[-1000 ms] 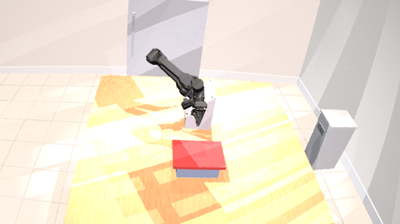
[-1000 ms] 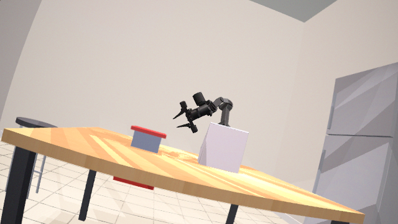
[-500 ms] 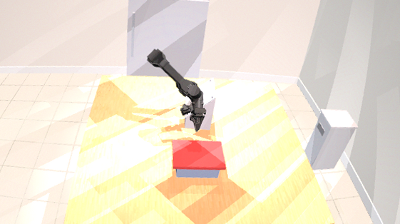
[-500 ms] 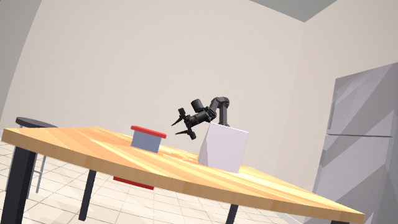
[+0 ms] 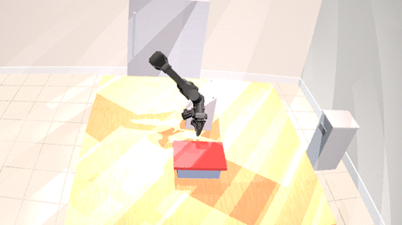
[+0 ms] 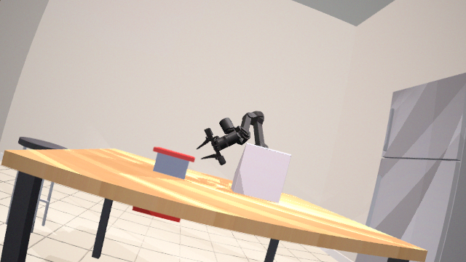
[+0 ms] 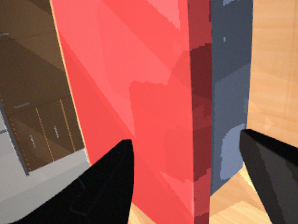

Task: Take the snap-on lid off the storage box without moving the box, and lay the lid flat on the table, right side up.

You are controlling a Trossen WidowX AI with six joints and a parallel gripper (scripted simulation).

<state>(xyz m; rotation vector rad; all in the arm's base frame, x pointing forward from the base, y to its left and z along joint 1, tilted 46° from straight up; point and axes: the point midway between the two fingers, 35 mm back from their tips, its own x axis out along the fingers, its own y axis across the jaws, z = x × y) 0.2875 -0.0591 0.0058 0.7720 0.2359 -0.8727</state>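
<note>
My gripper tip is now 110 mm short of the lid, 30 mm above it and 10 mm to the left of it. Round my gripper tip: storage box (110 mm ahead, 70 mm below, 10 mm to the right).
</note>
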